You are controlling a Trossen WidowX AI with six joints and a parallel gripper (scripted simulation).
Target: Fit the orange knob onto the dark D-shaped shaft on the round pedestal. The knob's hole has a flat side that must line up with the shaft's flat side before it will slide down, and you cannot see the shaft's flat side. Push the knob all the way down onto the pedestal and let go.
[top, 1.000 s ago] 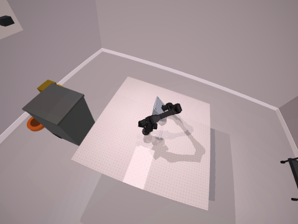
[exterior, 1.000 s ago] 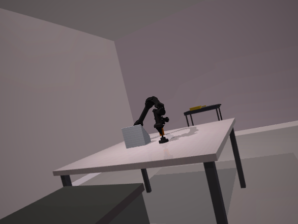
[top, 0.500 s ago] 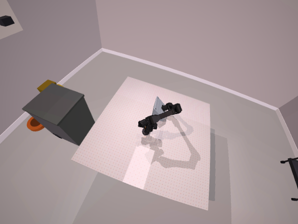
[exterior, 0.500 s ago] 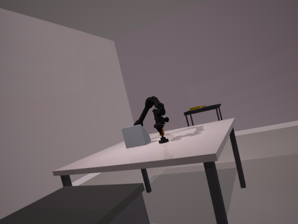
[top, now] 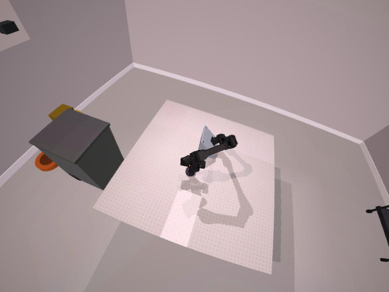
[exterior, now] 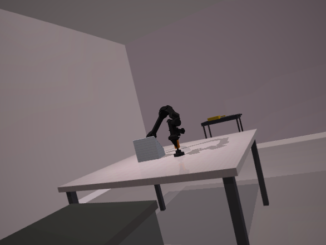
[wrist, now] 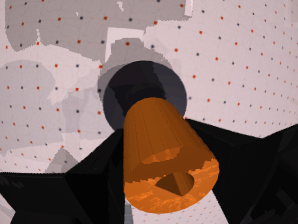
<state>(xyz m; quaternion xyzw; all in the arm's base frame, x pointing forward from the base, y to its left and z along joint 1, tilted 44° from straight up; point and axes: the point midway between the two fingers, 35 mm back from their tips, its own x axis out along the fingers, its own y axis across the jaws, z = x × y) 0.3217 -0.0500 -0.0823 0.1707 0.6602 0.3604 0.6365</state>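
Right now my gripper tip is 4 cm above the dark round pedestal. Round my gripper tip: orange knob (2 cm above).
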